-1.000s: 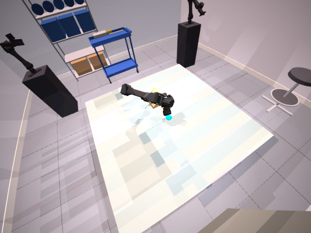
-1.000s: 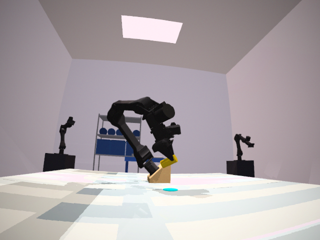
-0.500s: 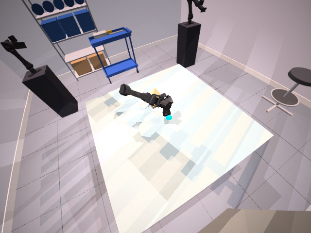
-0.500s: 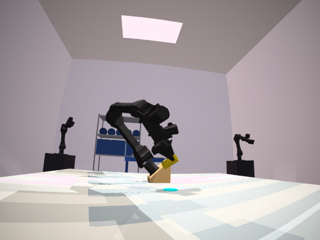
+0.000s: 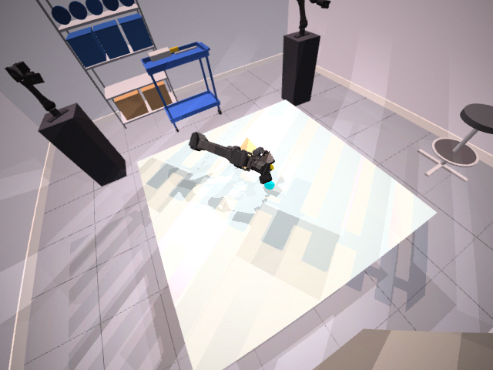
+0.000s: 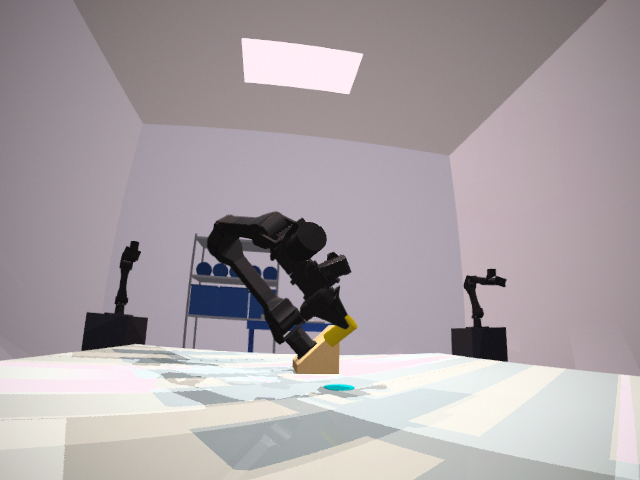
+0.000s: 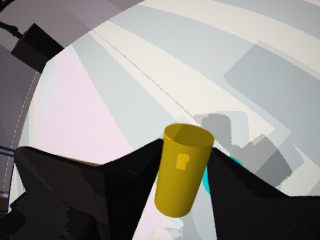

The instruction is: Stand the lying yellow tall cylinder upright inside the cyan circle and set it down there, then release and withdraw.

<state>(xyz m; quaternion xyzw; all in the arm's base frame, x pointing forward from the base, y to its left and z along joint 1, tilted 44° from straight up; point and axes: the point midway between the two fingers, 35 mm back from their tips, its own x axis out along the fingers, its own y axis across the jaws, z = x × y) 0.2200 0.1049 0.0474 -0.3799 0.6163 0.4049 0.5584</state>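
The cyan circle is 120 mm below my gripper tip, 20 mm to the right of it and 20 mm ahead of it. From my gripper tip the other things lie so: yellow tall cylinder (10 mm to the right, 10 mm below, 10 mm behind).
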